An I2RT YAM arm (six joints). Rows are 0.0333 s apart.
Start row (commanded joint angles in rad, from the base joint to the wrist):
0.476 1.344 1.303 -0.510 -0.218 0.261
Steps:
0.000 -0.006 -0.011 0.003 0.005 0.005
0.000 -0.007 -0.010 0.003 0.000 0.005
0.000 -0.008 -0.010 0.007 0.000 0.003
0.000 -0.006 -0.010 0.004 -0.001 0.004
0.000 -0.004 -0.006 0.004 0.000 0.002
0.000 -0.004 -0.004 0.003 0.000 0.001
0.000 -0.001 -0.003 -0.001 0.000 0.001
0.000 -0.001 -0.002 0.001 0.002 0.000
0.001 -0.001 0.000 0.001 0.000 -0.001
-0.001 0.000 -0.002 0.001 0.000 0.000
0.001 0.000 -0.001 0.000 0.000 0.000
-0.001 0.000 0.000 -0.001 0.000 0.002
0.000 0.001 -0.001 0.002 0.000 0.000
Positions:
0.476 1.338 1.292 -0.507 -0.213 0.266
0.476 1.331 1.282 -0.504 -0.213 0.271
0.476 1.323 1.272 -0.497 -0.213 0.274
0.476 1.317 1.262 -0.493 -0.214 0.278
0.476 1.313 1.256 -0.489 -0.214 0.280
0.476 1.309 1.252 -0.486 -0.214 0.281
0.476 1.308 1.249 -0.487 -0.214 0.282
0.476 1.307 1.247 -0.486 -0.212 0.282
0.477 1.306 1.247 -0.485 -0.212 0.281
0.476 1.306 1.245 -0.484 -0.212 0.281
0.477 1.306 1.244 -0.484 -0.212 0.281
0.476 1.306 1.244 -0.485 -0.212 0.283
0.476 1.307 1.243 -0.483 -0.212 0.283

